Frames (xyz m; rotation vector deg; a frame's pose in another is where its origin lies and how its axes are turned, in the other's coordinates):
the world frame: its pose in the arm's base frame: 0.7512 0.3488 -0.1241 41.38 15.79 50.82
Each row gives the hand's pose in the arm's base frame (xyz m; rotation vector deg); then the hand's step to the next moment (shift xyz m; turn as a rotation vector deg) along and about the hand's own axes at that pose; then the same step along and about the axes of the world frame.
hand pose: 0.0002 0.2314 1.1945 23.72 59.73 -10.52
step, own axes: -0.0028 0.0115 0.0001 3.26 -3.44 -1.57
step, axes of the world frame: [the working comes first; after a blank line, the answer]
step, axes of the arm's base frame: 0.0026 0.0103 0.0053 -0.80 -2.32 -4.35

0.0100 0.0063 0.0005 -2.61 -3.42 -2.53
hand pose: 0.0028 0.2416 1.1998 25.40 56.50 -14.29
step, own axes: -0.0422 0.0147 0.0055 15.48 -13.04 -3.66
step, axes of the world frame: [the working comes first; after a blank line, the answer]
step, axes of the arm's base frame: -0.0126 0.0106 0.0419 0.34 -9.87 -18.04

0.0034 0.0404 0.0196 -8.78 -16.52 -8.56
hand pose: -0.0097 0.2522 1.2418 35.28 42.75 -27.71
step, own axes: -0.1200 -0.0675 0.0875 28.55 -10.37 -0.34
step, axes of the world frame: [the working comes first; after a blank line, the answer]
step, axes of the arm's base frame: -0.0762 -0.0846 0.1168 11.91 -12.59 -24.95

-0.1054 0.0898 0.0863 -4.25 -29.35 -6.58
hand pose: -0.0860 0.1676 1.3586 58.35 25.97 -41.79
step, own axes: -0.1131 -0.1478 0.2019 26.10 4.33 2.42
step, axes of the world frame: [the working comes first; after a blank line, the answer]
step, axes of the arm's base frame: -0.1830 -0.1890 0.0787 21.01 -9.44 -13.24

-0.2556 0.0854 0.0526 4.63 -25.65 5.13
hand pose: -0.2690 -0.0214 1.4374 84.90 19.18 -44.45
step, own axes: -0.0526 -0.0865 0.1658 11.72 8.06 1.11
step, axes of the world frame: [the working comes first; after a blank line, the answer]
step, axes of the arm's base frame: -0.1357 -0.1381 -0.0153 13.37 -4.82 -1.30

-0.1931 0.0144 -0.0160 4.37 -11.01 7.95
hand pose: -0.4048 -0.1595 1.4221 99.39 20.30 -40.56
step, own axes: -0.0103 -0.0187 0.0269 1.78 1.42 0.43
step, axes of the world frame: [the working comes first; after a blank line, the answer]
step, axes of the arm's base frame: -0.0261 -0.0190 -0.0119 2.07 -1.04 -0.09

-0.0318 -0.0001 -0.0131 0.46 -1.75 1.45
